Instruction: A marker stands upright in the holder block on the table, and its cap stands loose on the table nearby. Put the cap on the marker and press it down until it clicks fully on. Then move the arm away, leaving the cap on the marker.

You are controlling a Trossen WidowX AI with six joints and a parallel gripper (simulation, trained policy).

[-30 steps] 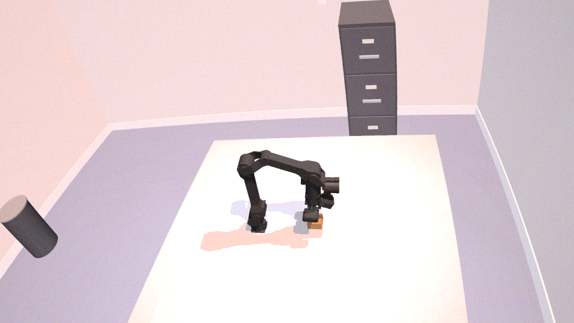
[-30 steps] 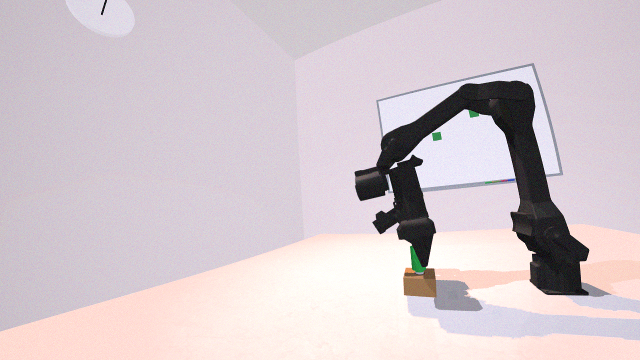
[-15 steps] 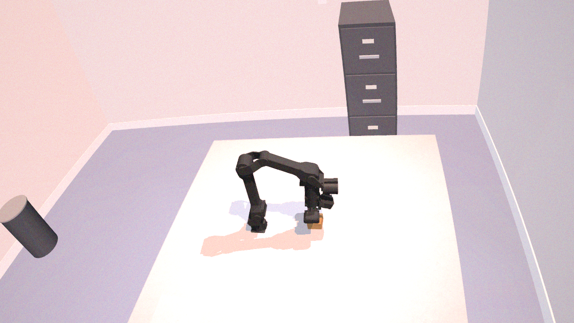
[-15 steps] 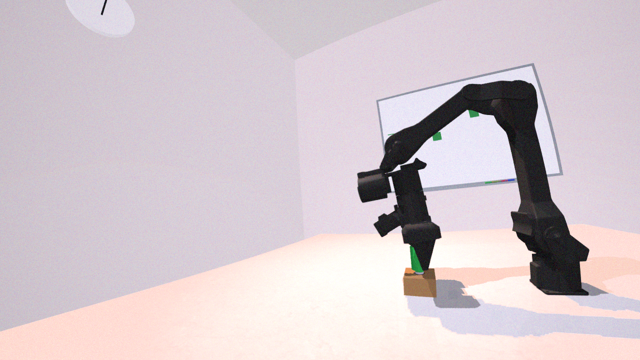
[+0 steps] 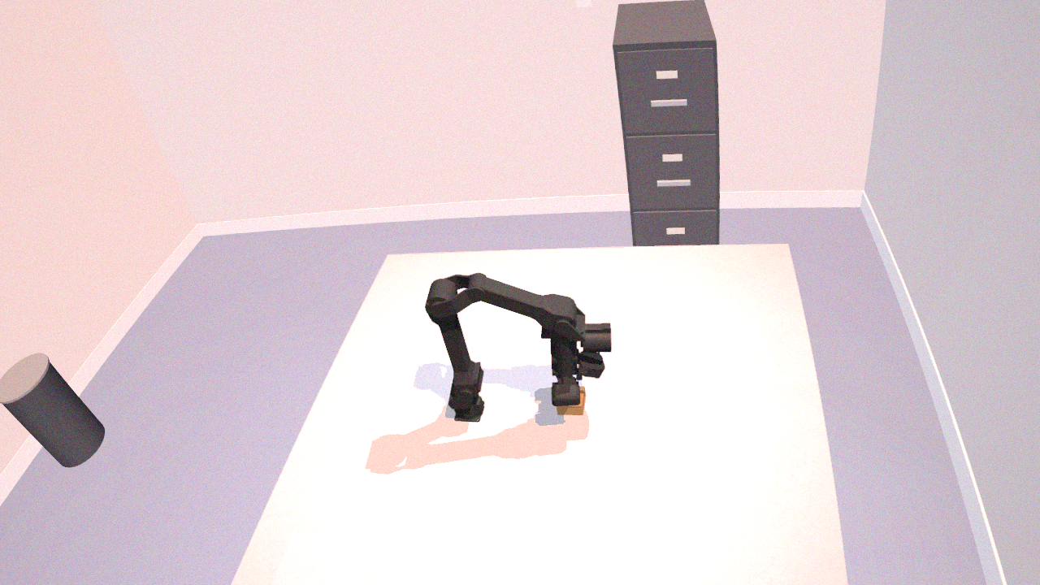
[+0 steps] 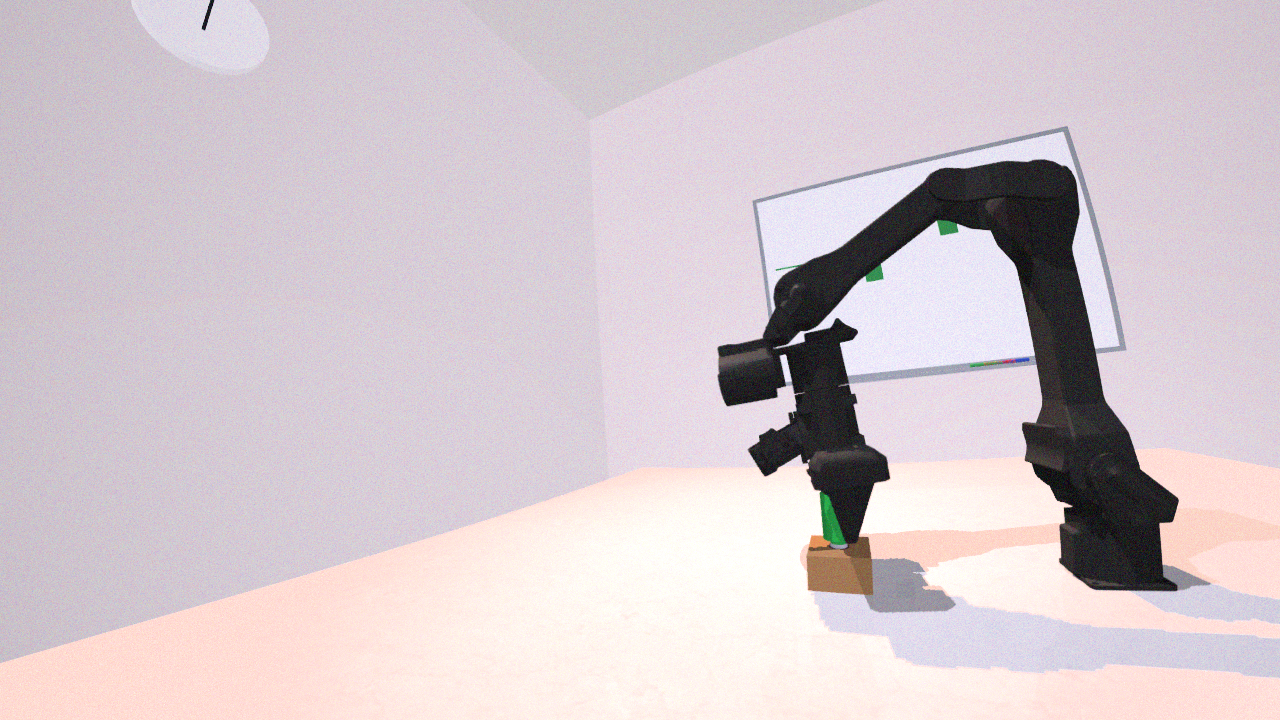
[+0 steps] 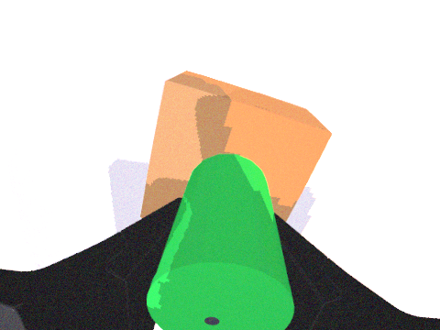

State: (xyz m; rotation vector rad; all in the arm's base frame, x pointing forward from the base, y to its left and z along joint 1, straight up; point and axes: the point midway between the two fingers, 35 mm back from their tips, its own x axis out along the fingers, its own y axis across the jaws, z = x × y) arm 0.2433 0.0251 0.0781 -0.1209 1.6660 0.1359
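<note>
The green cap lies 1 cm ahead of my gripper tip and 3 cm above it. Also, from my gripper tip: holder block: 1 cm ahead, 3 cm below.
</note>
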